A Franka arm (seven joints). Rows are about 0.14 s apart.
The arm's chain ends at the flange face. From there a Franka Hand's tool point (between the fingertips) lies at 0.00 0.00 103.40 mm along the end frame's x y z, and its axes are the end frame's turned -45 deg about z.
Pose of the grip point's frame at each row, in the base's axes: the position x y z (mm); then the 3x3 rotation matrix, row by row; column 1 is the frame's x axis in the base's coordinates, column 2 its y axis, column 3 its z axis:
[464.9 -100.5 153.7], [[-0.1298 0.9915 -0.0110], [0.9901 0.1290 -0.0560], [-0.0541 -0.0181 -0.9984]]
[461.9 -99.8 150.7], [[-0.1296 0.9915 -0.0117], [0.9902 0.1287 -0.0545], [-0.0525 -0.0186 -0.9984]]
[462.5 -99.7 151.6], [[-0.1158 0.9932 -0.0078], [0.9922 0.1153 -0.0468], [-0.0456 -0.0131 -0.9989]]
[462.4 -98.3 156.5], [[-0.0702 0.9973 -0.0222], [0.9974 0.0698 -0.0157], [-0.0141 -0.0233 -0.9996]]
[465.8 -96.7 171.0], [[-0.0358 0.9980 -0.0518], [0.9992 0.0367 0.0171], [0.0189 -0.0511 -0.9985]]
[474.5 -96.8 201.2], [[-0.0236 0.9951 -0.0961], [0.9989 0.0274 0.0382], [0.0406 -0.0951 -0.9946]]
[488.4 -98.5 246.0], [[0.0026 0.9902 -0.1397], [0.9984 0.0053 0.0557], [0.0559 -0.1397 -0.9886]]
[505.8 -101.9 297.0], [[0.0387 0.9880 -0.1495], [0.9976 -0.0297 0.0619], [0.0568 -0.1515 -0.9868]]
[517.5 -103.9 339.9], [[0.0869 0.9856 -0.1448], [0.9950 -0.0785 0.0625], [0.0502 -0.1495 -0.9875]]
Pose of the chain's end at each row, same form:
[466.0 -94.7 256.9], [[0.6093 0.7929 -0.0110], [0.7913 -0.6089 -0.0560], [-0.0511 0.0255 -0.9984]]
[463.1 -94.2 253.9], [[0.6095 0.7927 -0.0117], [0.7912 -0.6092 -0.0545], [-0.0503 0.0240 -0.9984]]
[463.3 -94.9 254.9], [[0.6204 0.7842 -0.0078], [0.7831 -0.6201 -0.0468], [-0.0415 0.0230 -0.9989]]
[464.7 -96.7 259.9], [[0.6556 0.7548 -0.0222], [0.7546 -0.6559 -0.0157], [-0.0264 -0.0065 -0.9996]]
[471.2 -98.5 274.2], [[0.6804 0.7310 -0.0518], [0.7325 -0.6806 0.0171], [-0.0228 -0.0495 -0.9985]]
[484.4 -100.7 304.0], [[0.6870 0.7203 -0.0961], [0.7257 -0.6870 0.0382], [-0.0385 -0.0960 -0.9946]]
[502.8 -104.3 348.2], [[0.7020 0.6983 -0.1397], [0.7097 -0.7022 0.0557], [-0.0593 -0.1383 -0.9886]]
[521.3 -108.3 399.0], [[0.7260 0.6713 -0.1495], [0.6844 -0.7264 0.0619], [-0.0670 -0.1473 -0.9868]]
[532.5 -110.4 442.0], [[0.7584 0.6355 -0.1448], [0.6481 -0.7591 0.0625], [-0.0702 -0.1412 -0.9875]]

